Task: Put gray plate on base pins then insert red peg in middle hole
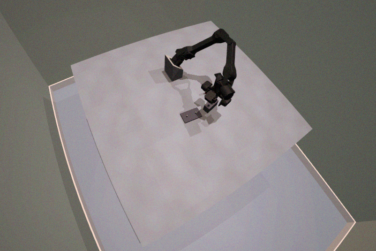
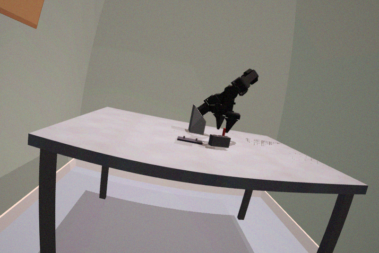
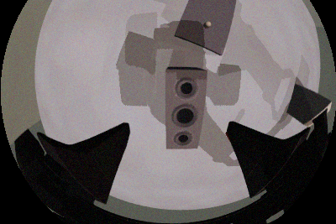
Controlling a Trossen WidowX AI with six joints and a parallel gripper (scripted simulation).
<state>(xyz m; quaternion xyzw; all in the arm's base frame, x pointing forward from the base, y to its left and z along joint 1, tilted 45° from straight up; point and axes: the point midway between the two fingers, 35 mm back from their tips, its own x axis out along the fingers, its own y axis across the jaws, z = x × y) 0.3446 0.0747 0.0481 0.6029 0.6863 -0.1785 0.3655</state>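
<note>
Right now my gripper tip is 1 cm past the gray plate and 4 cm above it. From my gripper tip the other things lie so: red peg (11 cm behind, 3 cm to the left, 4 cm below); then dark base (1 cm behind, 14 cm to the right, 7 cm below).
</note>
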